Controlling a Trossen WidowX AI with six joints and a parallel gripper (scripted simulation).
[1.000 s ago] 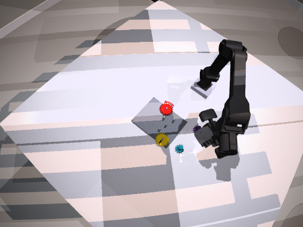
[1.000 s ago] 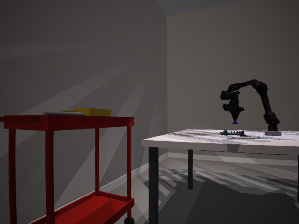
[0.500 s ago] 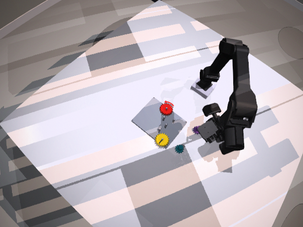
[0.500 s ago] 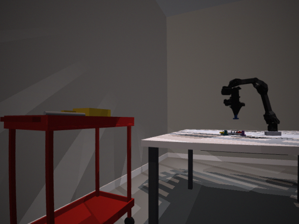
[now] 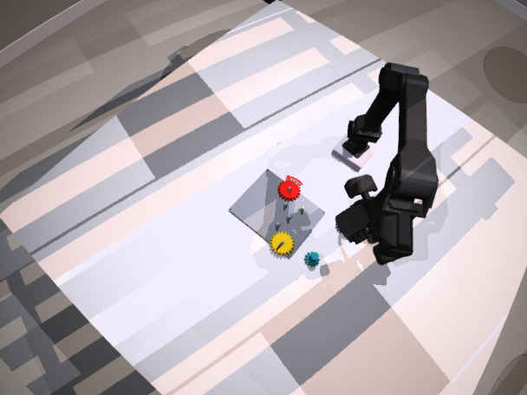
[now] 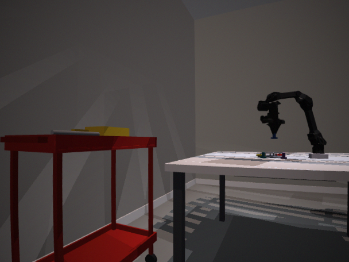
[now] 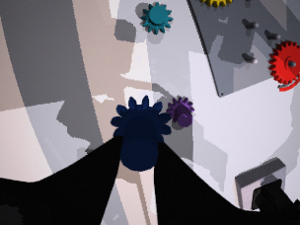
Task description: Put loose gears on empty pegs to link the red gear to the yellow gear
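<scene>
The grey board lies 5 cm ahead of my gripper tip, 20 cm to the right of it and 15 cm below it. From my gripper tip the other things lie so: purple gear (5 cm behind, 4 cm to the right, 15 cm below); then teal gear (8 cm ahead, 4 cm to the right, 15 cm below); then blue gear (1 cm below).
</scene>
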